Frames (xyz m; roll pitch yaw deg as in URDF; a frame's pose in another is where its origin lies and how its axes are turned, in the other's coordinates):
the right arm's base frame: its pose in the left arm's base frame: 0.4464 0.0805 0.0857 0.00 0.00 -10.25
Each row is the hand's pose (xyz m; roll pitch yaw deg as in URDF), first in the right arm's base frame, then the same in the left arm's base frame.
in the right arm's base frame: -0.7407 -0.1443 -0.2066 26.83 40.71 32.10
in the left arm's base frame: -0.3082 0.0703 -0.1209 26.83 40.71 21.85
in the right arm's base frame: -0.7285 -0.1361 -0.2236 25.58 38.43 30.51
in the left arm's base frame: -0.2947 0.0762 -0.1379 25.58 38.43 20.26
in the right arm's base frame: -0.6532 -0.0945 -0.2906 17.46 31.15 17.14
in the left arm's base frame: -0.2132 0.1037 -0.2049 17.46 31.15 6.89
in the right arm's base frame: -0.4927 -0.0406 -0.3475 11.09 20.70 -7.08
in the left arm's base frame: -0.0457 0.1282 -0.2618 11.09 20.70 -17.33
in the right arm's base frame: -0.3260 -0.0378 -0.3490 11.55 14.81 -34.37
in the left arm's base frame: 0.1189 0.1013 -0.2633 11.55 14.81 -44.62
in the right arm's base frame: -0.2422 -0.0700 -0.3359 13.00 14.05 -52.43
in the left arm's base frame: 0.1956 0.0547 -0.2502 13.00 14.05 -62.68
